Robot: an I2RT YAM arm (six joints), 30 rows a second.
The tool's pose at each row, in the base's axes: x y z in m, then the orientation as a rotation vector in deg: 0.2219, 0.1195, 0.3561, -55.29, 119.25, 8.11; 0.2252, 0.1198, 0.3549, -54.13, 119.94, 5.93; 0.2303, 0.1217, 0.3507, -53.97, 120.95, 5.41; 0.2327, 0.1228, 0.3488, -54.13, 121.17, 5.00; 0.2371, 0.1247, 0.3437, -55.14, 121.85, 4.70; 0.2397, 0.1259, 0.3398, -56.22, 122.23, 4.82
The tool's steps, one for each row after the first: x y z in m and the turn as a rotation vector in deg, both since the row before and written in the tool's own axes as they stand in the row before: -0.0005, -0.0018, 0.0030, 1.83, 0.85, 0.26; -0.0001, -0.0010, 0.0068, 0.20, 0.99, 0.26; -0.0003, -0.0003, 0.0032, 0.16, 0.35, -0.16; 0.0006, -0.0003, 0.0070, -0.39, 0.97, -0.53; 0.0009, 0.0001, 0.0048, -0.63, 0.61, -0.54
